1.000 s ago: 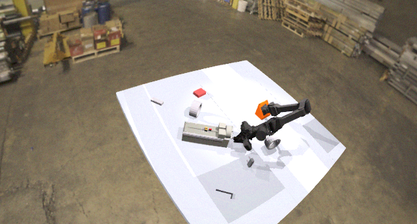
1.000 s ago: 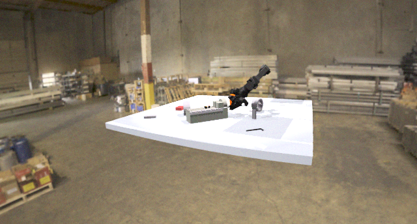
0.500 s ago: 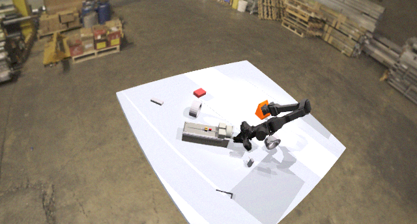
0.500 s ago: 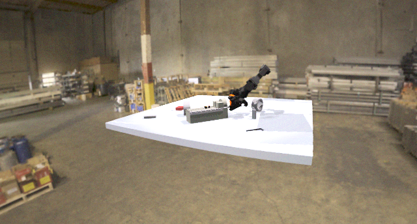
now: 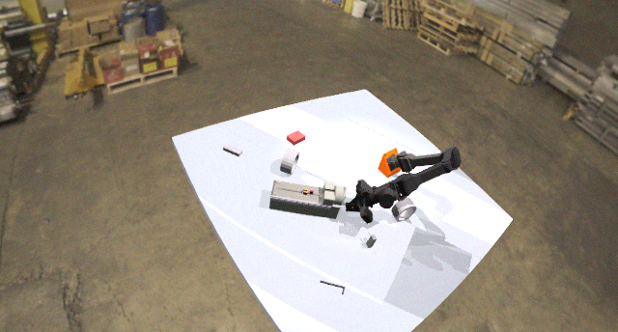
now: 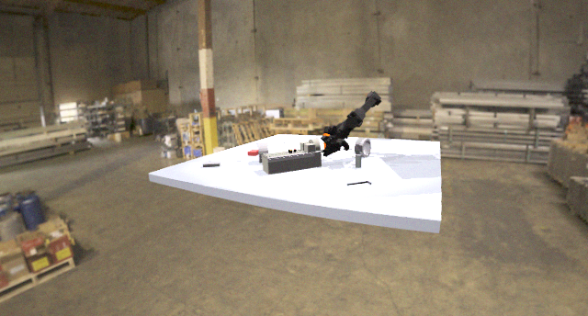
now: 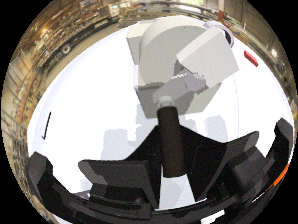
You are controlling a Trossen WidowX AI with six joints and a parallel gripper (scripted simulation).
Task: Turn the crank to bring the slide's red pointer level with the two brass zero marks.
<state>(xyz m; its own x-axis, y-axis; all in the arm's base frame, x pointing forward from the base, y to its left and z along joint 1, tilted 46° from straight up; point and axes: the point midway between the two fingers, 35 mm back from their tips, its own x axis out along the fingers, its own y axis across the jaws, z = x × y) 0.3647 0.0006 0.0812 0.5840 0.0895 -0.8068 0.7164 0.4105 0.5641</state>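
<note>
Now: the dark crank handle 3 cm above my gripper tip, 1 cm to the left of it and 1 cm behind it. From my gripper tip the other things lie so: hex key 26 cm ahead, 22 cm to the left, 4 cm below; then red pointer 12 cm to the right, 8 cm ahead, 4 cm above; then small clip 16 cm to the left, 3 cm ahead, 1 cm below.
</note>
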